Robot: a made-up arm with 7 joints. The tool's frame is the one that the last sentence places.
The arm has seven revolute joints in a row. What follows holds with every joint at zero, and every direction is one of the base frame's.
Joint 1 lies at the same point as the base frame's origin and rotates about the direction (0, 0.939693, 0.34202), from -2.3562 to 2.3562 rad.
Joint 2 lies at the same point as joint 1 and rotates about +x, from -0.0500 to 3.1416 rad.
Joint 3 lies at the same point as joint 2 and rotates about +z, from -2.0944 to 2.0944 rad.
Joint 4 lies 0.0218 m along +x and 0.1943 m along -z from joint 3 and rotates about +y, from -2.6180 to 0.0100 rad.
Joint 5 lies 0.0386 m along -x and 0.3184 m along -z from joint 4 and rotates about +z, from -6.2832 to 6.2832 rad.
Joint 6 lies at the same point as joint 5 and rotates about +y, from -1.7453 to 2.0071 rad.
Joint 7 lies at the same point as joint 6 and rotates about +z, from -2.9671 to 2.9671 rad.
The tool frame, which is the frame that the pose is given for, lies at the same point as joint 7; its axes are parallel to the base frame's.
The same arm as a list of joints. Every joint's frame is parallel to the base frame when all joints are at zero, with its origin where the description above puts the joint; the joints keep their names.
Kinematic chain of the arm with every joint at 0, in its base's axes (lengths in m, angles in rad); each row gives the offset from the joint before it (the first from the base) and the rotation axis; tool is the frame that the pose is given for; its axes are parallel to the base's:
joint 1: xyz 0 0 0 axis 0 0.9397 0.342
joint 2: xyz 0 0 0 axis +x
joint 3: xyz 0 0 0 axis +z
joint 4: xyz 0.0218 0 -0.1943 axis +y
joint 5: xyz -0.0386 0 -0.3184 axis +z
joint 6: xyz 0 0 0 axis +y
joint 7: xyz 0 0 0 axis +z
tool: xyz 0 0 0
Joint limits (rad, base to tool): -2.3562..2.3562 -0.05..3.1416 -2.0944..2.0944 -2.618..0.01 -6.2832..6.2832 -1.7453..2.0071 -2.9671..2.9671

